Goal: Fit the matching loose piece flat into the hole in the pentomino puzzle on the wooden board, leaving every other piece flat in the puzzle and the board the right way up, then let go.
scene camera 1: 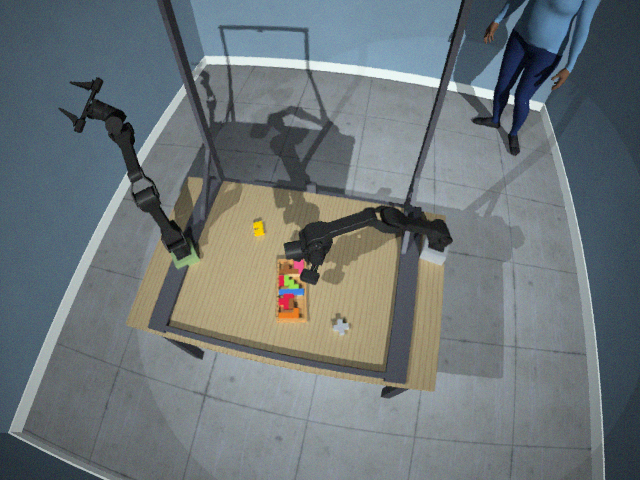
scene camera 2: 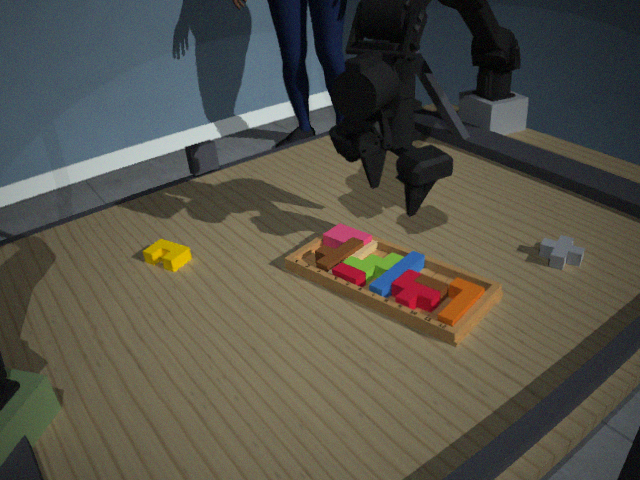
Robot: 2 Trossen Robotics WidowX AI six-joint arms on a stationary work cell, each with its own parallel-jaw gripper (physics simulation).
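Where they show: left gripper, fingertip midpoint: (scene camera 1: 317, 268) (scene camera 2: 392, 201); right gripper, fingertip midpoint: (scene camera 1: 63, 95); left arm's base, link origin: (scene camera 1: 437, 243) (scene camera 2: 493, 94); right arm's base, link origin: (scene camera 1: 182, 251).
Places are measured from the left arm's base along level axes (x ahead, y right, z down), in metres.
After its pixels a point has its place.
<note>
The wooden puzzle board (scene camera 1: 292, 320) @(x 0.429, y -0.471, z 0.054 m) (scene camera 2: 480, 317) @(x 0.433, y -0.476, z 0.064 m) lies right way up on the table, holding pink, brown, tan, lime, red, blue and orange pieces. Bare stretches show between some pieces; the exact hole outline is unclear. A loose yellow U-shaped piece (scene camera 1: 258, 228) @(x 0.712, y -0.159, z 0.052 m) (scene camera 2: 176, 254) @(x 0.705, y -0.178, z 0.051 m) lies flat, left of the board. A loose grey plus-shaped piece (scene camera 1: 340, 326) @(x 0.257, y -0.431, z 0.051 m) (scene camera 2: 561, 252) @(x 0.268, y -0.441, z 0.051 m) lies right of it. My left gripper (scene camera 1: 305, 264) (scene camera 2: 393, 200) @(x 0.412, y -0.255, z 0.018 m) is open and empty, pointing down above the table near the board's pink end; its fingertips are hidden in scene camera 1. My right gripper (scene camera 1: 65, 96) @(x 1.266, y -0.282, z -0.653 m) is open and empty, far from the board.
The left arm's white base (scene camera 1: 434, 254) @(x 0.000, y -0.050, z 0.004 m) (scene camera 2: 494, 114) @(x 0.041, y -0.050, z 0.020 m) and the right arm's green base (scene camera 1: 185, 256) @(x 0.929, y -0.400, z 0.020 m) (scene camera 2: 31, 400) @(x 0.904, y -0.400, z 0.028 m) stand at opposite table sides. Dark frame beams edge the wooden table (scene camera 1: 227, 299) @(x 0.698, y -0.484, z 0.069 m) (scene camera 2: 206, 356) @(x 0.725, y -0.373, z 0.069 m), with tall posts at the back. A person (scene camera 1: 537, 62) stands behind.
</note>
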